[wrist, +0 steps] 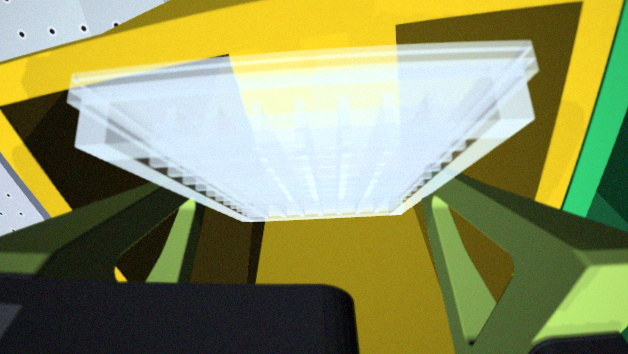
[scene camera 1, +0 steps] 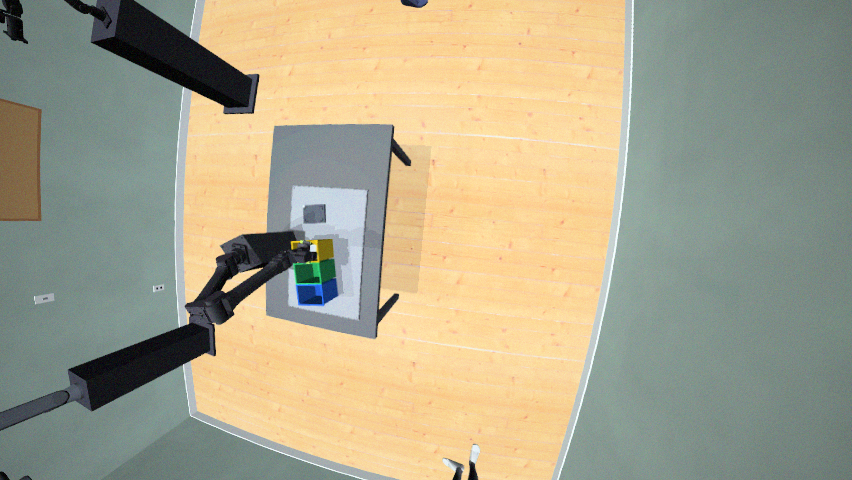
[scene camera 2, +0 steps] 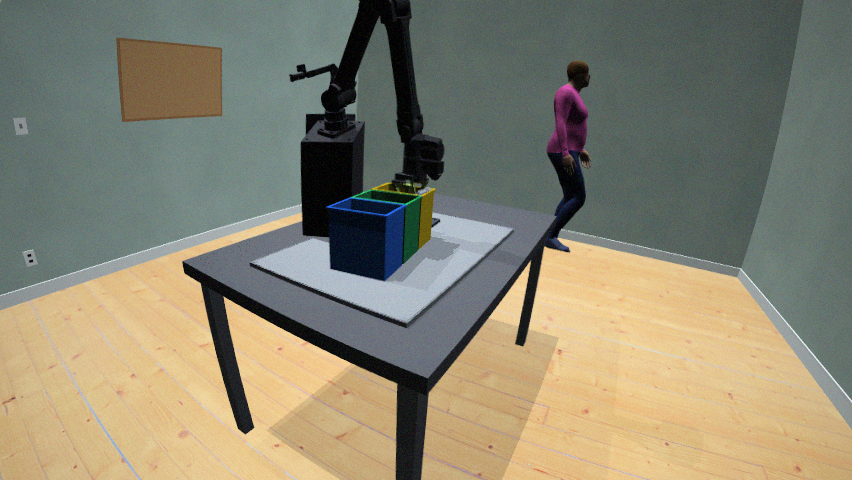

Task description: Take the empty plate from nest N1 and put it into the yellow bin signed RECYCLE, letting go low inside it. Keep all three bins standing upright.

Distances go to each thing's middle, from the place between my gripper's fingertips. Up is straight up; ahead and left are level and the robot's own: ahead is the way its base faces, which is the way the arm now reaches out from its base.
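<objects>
Where my hand is now, the clear gridded plate (wrist: 363,131) sits 1 cm above it and 1 cm ahead of it. Counted from my hand as well, the yellow bin (scene camera 2: 426,203) is 5 cm below and 2 cm behind, while the green bin (scene camera 2: 412,212) is 5 cm below and 13 cm to the right. Then there is the blue bin (scene camera 2: 365,236), which I find 5 cm below my hand, 3 cm ahead of it and 26 cm to the right of it.
</objects>
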